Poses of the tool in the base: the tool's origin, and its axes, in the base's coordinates. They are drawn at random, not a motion.
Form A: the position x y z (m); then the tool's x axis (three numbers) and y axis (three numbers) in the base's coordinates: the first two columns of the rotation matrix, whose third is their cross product.
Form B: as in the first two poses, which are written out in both.
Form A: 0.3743, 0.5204, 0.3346, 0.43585, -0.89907, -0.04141, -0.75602, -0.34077, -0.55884
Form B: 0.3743, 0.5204, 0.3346, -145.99, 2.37, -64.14
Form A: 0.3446, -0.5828, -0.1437, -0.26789, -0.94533, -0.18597, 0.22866, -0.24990, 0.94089
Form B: 0.3446, -0.5828, -0.1437, 73.25, 10.72, -105.82
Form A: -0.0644, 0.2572, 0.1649, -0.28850, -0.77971, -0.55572, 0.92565, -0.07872, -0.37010
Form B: -0.0644, 0.2572, 0.1649, -26.43, 33.76, -110.30
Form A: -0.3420, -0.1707, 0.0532, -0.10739, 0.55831, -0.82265, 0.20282, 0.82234, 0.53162
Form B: -0.3420, -0.1707, 0.0532, 110.76, 55.35, 100.89
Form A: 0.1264, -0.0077, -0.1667, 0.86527, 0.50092, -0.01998, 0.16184, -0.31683, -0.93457
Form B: 0.1264, -0.0077, -0.1667, -110.81, 1.14, 30.07
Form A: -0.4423, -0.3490, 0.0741, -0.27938, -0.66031, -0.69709, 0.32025, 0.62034, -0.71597
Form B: -0.4423, -0.3490, 0.0741, -86.95, 44.19, -112.93
